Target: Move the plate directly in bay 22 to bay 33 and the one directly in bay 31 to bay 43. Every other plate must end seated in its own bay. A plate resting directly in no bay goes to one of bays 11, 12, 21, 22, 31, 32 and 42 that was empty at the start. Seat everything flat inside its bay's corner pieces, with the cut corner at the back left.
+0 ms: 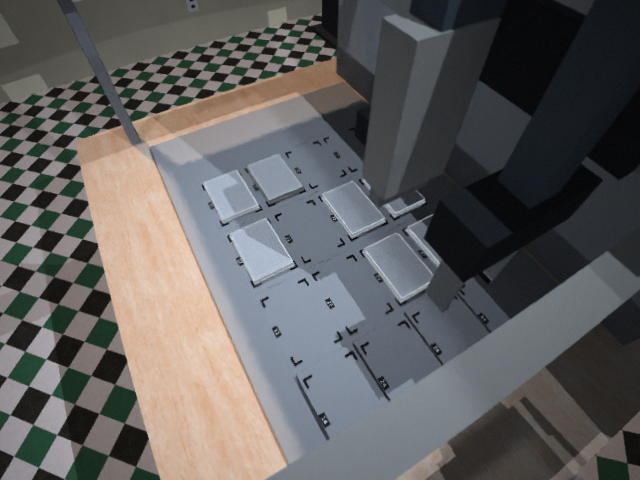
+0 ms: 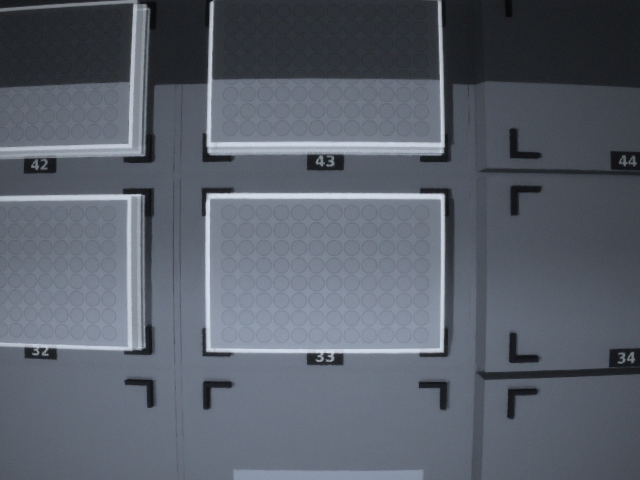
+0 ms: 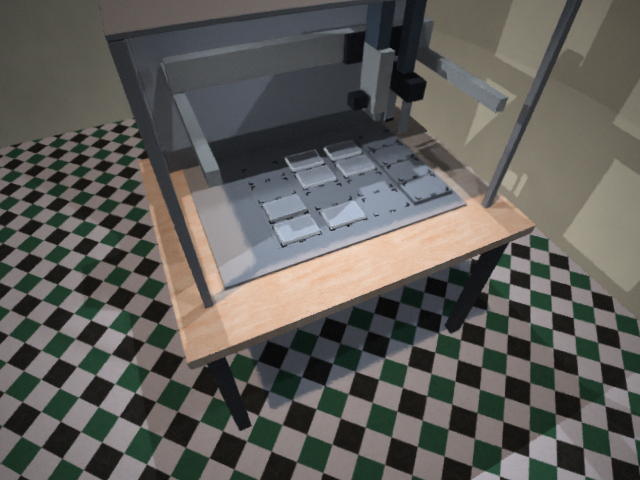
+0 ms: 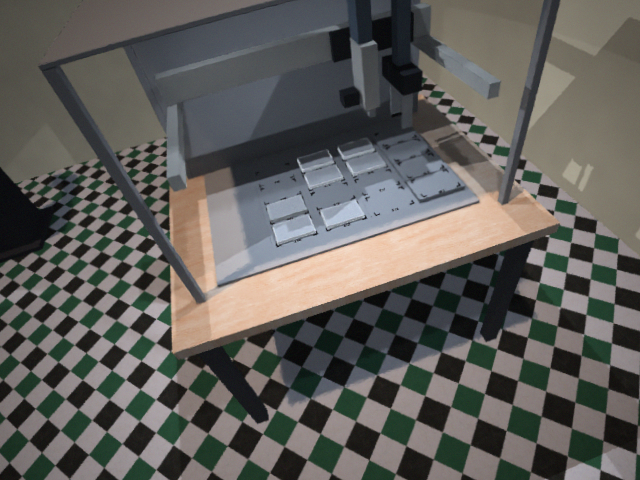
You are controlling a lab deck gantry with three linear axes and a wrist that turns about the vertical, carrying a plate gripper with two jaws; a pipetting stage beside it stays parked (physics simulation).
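Pixels of known places: gripper, between the fingertips: (image 1: pixel 459 286) (image 3: pixel 394 126) (image 4: pixel 401 120); robot's base, origin of its link: (image 1: pixel 203 186) (image 3: pixel 283 246) (image 4: pixel 277 246).
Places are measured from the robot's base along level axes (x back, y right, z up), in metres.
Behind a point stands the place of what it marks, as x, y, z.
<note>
The plate in bay 33 (image 1: pixel 399 266) @[-0.397, -0.253, 0.014] (image 2: pixel 325 273) @[-0.392, -0.258, 0.014] (image 3: pixel 355 165) @[-0.387, -0.251, 0.014] (image 4: pixel 366 163) @[-0.392, -0.250, 0.014] and the plate in bay 43 (image 2: pixel 325 103) @[-0.392, -0.346, 0.014] (image 3: pixel 343 150) @[-0.390, -0.354, 0.014] (image 4: pixel 355 148) @[-0.389, -0.358, 0.014] look flat within their corner pieces. Other plates sit in bay 32 (image 1: pixel 353 209) @[-0.237, -0.253, 0.014] (image 2: pixel 56 273) @[-0.248, -0.257, 0.014], bay 42 (image 2: pixel 62 77) @[-0.249, -0.363, 0.014] (image 3: pixel 305 161) @[-0.226, -0.348, 0.014], bay 11 (image 1: pixel 231 196) @[-0.075, -0.042, 0.014] (image 3: pixel 297 230) @[-0.061, -0.031, 0.015], bay 12 (image 1: pixel 262 251) @[-0.238, -0.042, 0.014] (image 3: pixel 342 214) @[-0.222, -0.037, 0.015] and bay 21 (image 1: pixel 275 178) @[-0.074, -0.149, 0.014] (image 3: pixel 284 207) @[-0.062, -0.145, 0.014]. Bays 22 (image 1: pixel 308 229) @[-0.227, -0.150, 0.000] and 31 (image 1: pixel 315 167) @[-0.075, -0.252, 0.000] hold no plate. My gripper (image 1: pixel 467 294) @[-0.520, -0.230, 0.160] (image 3: pixel 396 127) @[-0.520, -0.230, 0.160] (image 4: pixel 401 120) @[-0.520, -0.230, 0.160] is open and empty, raised over the back right. Cut corners are too small to tell.
The parked pipetting stage (image 1: pixel 408 108) (image 3: pixel 376 82) (image 4: pixel 365 74) hangs left of the gripper. Raised bays of column four (image 3: pixel 426 188) @[-0.553, -0.034, 0.015] (image 4: pixel 439 183) @[-0.568, -0.036, 0.015] stand at the right. Frame posts (image 3: pixel 165 180) (image 4: pixel 529 98) rise at the table's front corners.
</note>
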